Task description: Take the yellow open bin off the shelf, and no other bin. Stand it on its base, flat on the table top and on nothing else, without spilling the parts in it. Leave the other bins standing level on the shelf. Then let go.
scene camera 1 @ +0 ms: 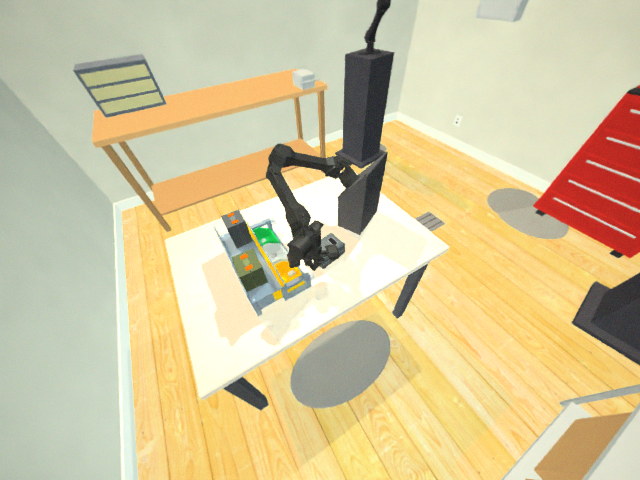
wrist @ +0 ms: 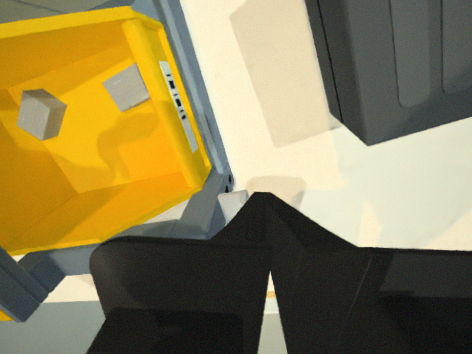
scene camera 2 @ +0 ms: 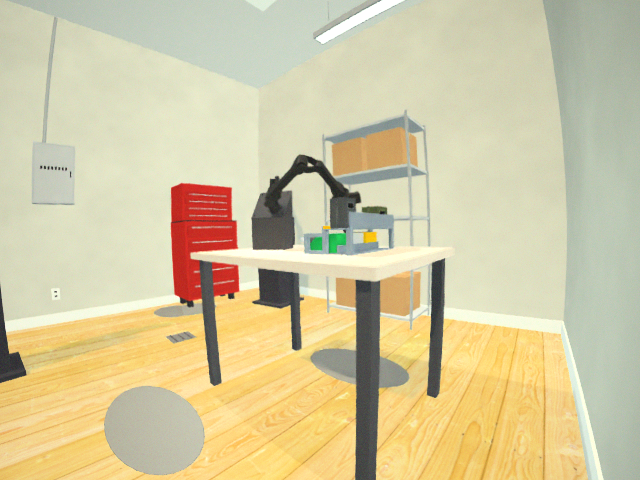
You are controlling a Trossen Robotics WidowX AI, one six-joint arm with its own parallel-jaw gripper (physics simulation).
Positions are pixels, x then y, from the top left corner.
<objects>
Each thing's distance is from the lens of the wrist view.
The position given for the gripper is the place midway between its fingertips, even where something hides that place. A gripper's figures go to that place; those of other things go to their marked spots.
gripper (wrist: 261,200): 0.11 m
yellow open bin (wrist: 106,171): 0.21 m
</objects>
